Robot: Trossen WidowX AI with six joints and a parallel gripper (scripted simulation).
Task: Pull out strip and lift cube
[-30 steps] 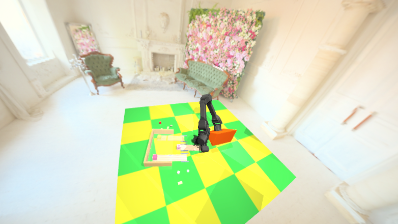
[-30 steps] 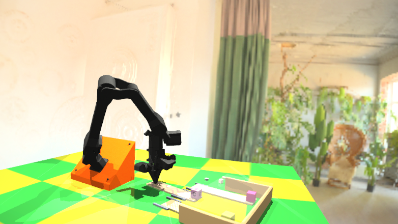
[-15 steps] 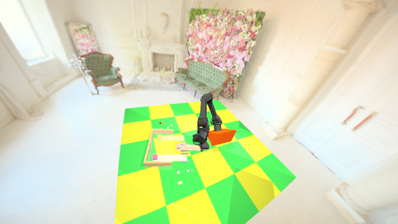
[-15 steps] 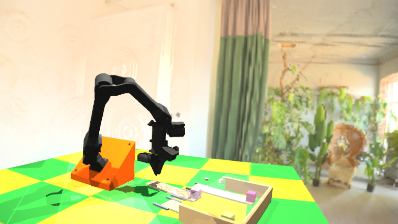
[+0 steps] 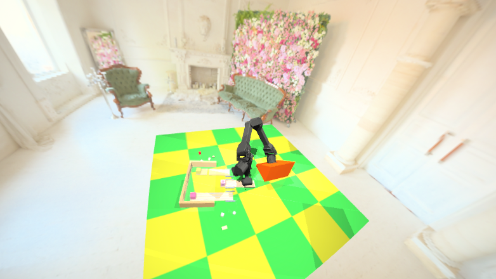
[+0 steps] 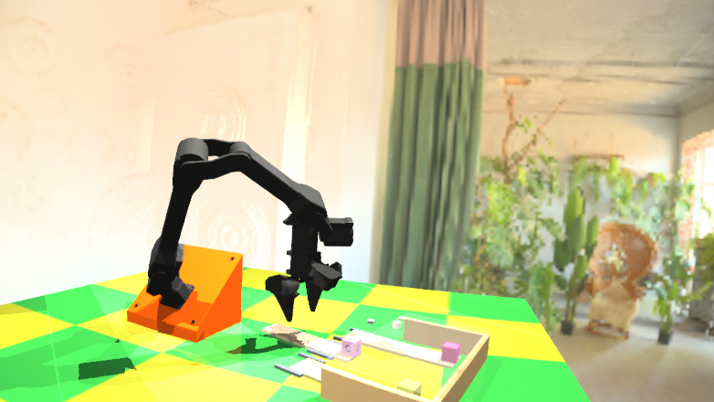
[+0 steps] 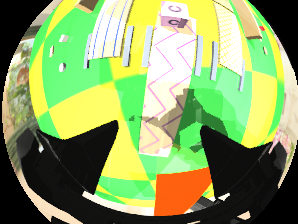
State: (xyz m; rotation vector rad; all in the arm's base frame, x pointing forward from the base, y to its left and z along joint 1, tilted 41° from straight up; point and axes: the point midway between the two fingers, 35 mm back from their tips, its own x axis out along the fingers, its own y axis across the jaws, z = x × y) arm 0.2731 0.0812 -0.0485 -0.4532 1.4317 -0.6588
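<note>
Now: gripper tip 3 cm short of the strip, 1 cm to the left of it and 5 cm above it. Also, from my gripper tip: red bit (25 cm ahead, 36 cm to the right, 4 cm below); then labelled cube (13 cm ahead, 3 cm to the right, 3 cm below).
</note>
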